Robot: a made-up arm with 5 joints.
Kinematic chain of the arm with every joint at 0, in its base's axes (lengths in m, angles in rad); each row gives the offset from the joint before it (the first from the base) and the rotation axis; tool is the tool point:
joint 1: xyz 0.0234 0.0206 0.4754 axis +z
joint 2: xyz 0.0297 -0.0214 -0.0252 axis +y
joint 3: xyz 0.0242 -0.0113 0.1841 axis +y
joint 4: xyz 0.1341 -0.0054 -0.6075 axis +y
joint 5: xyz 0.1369 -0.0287 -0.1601 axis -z
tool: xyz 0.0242 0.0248 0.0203
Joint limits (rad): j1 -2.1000..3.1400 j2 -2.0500..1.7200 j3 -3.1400..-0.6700 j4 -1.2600..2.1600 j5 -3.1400..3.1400
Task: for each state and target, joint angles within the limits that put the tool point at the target. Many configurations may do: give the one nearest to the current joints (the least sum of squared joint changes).
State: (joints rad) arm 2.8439 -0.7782 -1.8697 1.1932 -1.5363
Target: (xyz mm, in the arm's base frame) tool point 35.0 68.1 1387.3
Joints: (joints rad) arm 2.7758 -0.7077 -2.2130 0.8769 -1.7878
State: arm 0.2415 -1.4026 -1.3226 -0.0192 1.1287
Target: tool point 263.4 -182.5 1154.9
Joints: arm -0.4428 -1.3248 -0.7651 -0.2376 1.2098
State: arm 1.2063 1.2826 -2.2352 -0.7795 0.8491
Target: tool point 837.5 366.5 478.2
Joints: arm 0.4804 1.2468 -2.2528 -0.8548 0.8762
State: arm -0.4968 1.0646 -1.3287 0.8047 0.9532
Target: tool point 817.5 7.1 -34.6
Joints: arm 0.0729 0.8657 -1.4768 0.7699 0.9287
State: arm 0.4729 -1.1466 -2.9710 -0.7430 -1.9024
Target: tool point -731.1 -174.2 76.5
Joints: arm 0.1864 -1.6892 -3.1400 -0.6122 -1.8901
